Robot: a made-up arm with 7 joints. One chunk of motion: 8 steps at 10 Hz.
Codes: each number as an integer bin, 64 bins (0 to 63) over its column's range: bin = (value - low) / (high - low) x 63, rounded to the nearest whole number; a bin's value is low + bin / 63 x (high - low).
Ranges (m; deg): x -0.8..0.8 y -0.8..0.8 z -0.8..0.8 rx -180..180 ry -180..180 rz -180..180
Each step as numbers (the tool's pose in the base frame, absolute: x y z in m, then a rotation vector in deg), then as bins.
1 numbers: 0.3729 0.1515 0.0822 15.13 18.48 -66.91
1 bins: 46 37 35 34 35 20
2 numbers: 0.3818 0.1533 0.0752 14.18 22.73 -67.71
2 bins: 47 38 34 34 35 20
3 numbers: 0.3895 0.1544 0.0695 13.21 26.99 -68.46
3 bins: 47 38 34 34 36 20
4 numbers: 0.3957 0.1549 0.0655 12.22 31.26 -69.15
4 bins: 47 38 34 34 37 19
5 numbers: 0.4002 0.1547 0.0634 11.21 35.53 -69.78
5 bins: 47 38 34 33 38 19
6 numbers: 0.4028 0.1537 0.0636 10.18 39.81 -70.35
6 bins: 47 38 34 33 38 19
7 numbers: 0.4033 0.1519 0.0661 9.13 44.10 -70.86
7 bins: 47 37 34 33 39 19
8 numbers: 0.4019 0.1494 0.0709 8.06 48.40 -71.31
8 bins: 47 37 34 33 40 19
